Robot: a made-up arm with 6 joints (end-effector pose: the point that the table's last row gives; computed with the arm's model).
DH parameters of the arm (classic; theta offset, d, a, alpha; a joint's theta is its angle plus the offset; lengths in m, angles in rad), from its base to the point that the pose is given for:
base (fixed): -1.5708 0.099 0 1.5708
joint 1: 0 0.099 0.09 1.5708
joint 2: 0 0.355 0.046 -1.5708
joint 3: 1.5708 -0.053 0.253 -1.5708
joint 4: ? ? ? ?
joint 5: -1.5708 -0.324 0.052 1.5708
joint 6: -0.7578 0 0.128 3.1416
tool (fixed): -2.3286 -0.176 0 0
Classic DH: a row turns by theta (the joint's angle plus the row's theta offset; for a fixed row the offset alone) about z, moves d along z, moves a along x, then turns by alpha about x.
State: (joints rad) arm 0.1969 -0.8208 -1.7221 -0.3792 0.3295 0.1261
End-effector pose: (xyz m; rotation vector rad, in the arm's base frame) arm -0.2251 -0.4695 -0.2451 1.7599 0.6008 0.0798
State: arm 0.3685 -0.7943 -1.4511 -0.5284 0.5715 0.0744
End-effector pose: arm -0.2300 -0.5071 -0.1245 1.6544 0.3202 0.1159
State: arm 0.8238 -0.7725 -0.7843 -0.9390 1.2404 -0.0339
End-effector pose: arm -0.2654 -0.5426 0.1221 1.4085 -0.0324 0.6916
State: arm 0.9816 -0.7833 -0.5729 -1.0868 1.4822 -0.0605
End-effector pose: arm -0.2591 -0.5628 0.1974 1.3565 0.0637 0.9566
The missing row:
joint 4: 0 -0.267 0.088 -1.5708
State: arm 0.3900 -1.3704 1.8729 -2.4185 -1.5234 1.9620
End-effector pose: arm -0.2610 0.1625 0.0585 2.6200 -0.6297 0.6079
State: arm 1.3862 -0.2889 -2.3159 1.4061 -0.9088 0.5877
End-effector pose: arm -0.1798 -1.0126 0.3043 -0.1634 1.0587 0.6552
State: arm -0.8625 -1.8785 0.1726 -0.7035 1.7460 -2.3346
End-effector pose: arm 0.0773 0.0273 -0.2832 -0.6585 1.0582 -0.5266
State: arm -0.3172 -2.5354 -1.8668 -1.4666 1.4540 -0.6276
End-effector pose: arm -0.0731 -0.1568 -0.3549 -3.0236 -0.7217 0.0893
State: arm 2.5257 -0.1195 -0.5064 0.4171 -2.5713 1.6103
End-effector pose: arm -0.1039 0.5623 0.6860 1.6722 0.9539 -1.4062
